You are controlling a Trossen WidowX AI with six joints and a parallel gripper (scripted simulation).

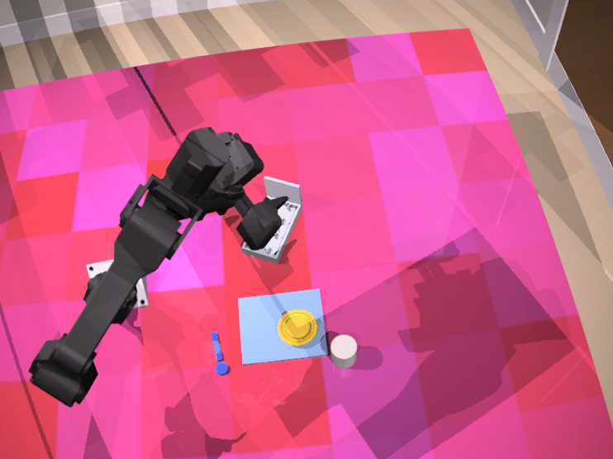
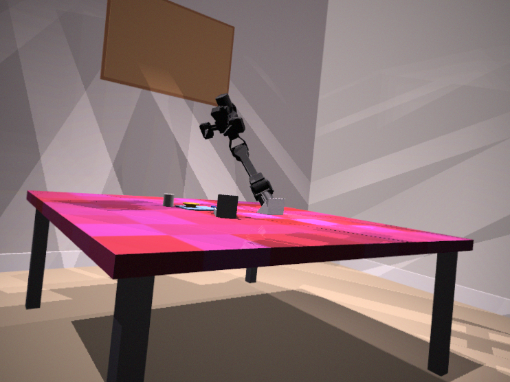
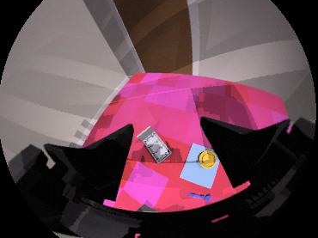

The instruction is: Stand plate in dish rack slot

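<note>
My gripper tip is 28 cm above the yellow plate and 12 cm to the left of it. Round my gripper tip: blue spoon 29 cm below, 15 cm to the right, 14 cm behind; grey dish rack 27 cm below, 10 cm to the left, 1 cm behind; white cup 27 cm below, 19 cm to the right, 7 cm ahead.
</note>
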